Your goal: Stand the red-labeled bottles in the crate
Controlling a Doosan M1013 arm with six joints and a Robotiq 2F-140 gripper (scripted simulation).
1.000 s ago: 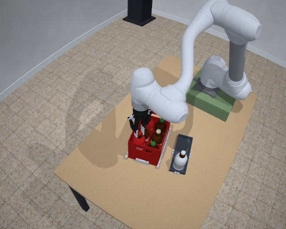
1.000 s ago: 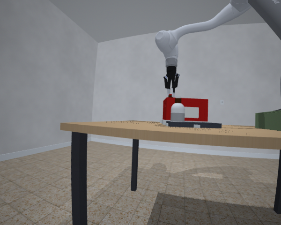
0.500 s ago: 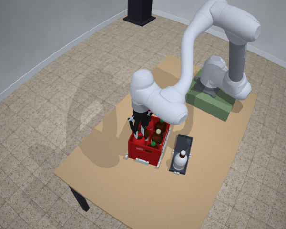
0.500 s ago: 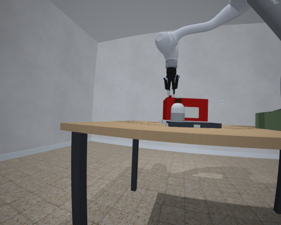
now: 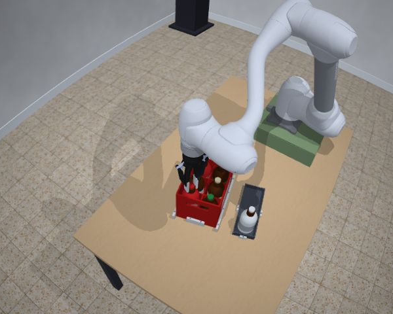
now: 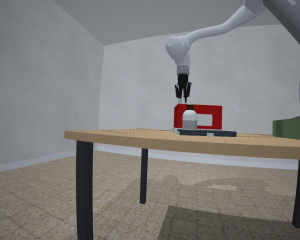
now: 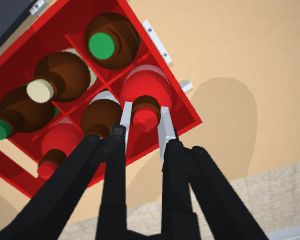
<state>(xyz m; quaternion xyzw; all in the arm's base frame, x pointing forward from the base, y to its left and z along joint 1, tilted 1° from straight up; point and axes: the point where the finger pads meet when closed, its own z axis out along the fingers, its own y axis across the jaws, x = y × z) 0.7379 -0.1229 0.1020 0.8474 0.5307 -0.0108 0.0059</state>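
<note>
Now: the red crate 12 cm below my hand, 9 cm behind it and 2 cm to the left of it. Also, from my hand: grey-labeled bottle 25 cm to the left, 12 cm below, 7 cm behind.
</note>
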